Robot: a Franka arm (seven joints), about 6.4 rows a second.
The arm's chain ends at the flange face. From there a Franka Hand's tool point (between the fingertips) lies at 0.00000 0.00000 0.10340 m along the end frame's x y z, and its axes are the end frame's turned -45 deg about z.
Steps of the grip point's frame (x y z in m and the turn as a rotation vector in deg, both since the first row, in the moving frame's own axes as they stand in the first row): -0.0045 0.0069 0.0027 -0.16 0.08 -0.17; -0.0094 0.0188 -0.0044 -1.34 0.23 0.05; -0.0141 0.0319 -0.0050 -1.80 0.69 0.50; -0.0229 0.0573 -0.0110 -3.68 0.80 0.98
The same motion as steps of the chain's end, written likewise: 0.0014 0.0080 0.0027 -0.06 0.17 -0.17; 0.0046 0.0185 -0.0044 -0.78 1.11 0.05; 0.0094 0.0311 -0.0049 -0.78 1.76 0.50; 0.0186 0.0530 -0.0108 -2.04 3.17 0.98
